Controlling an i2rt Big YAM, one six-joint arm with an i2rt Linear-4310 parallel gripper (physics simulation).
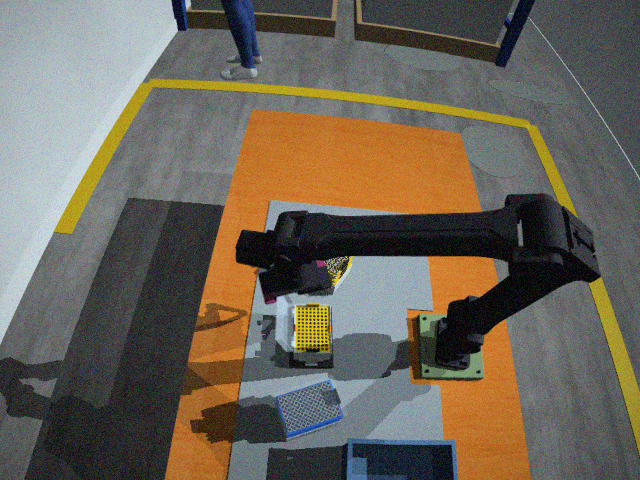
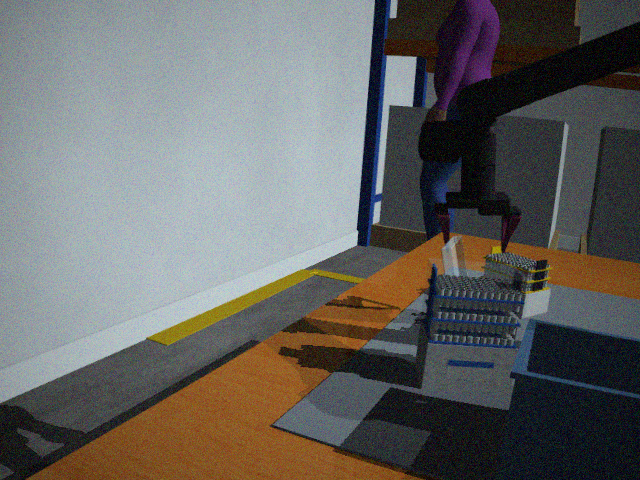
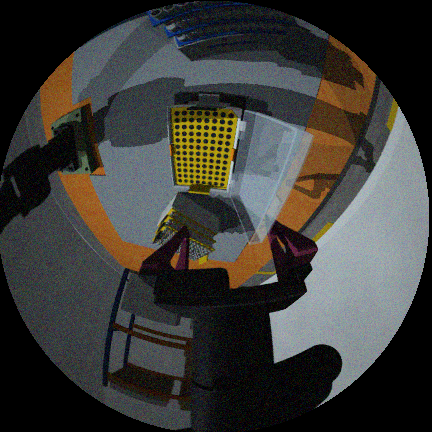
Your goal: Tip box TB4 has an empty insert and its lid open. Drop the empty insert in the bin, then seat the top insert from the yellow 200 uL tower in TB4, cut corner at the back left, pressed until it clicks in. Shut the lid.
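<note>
Tip box TB4 (image 1: 313,361) stands on the grey mat, with a yellow insert (image 1: 312,328) (image 3: 202,147) lying in it; its holes look dark and empty. Its clear lid (image 1: 284,322) (image 2: 453,255) (image 3: 272,155) stands open on the wall side. The yellow tower (image 1: 337,266) (image 2: 516,268) (image 3: 200,235), stacked inserts with tips, stands beyond the box, partly hidden by the gripper. My gripper (image 1: 295,281) (image 2: 475,246) (image 3: 225,223) is open and empty, above and beyond TB4, near the yellow tower. The bin (image 1: 400,442) (image 2: 568,383) is a blue open box at the near edge.
A blue tower (image 1: 310,408) (image 2: 473,310) (image 3: 200,37) of tip inserts stands between TB4 and the bin. The arm's green base plate (image 1: 449,372) (image 3: 85,145) is to the right of TB4. A person (image 1: 240,31) (image 2: 467,46) stands beyond the table.
</note>
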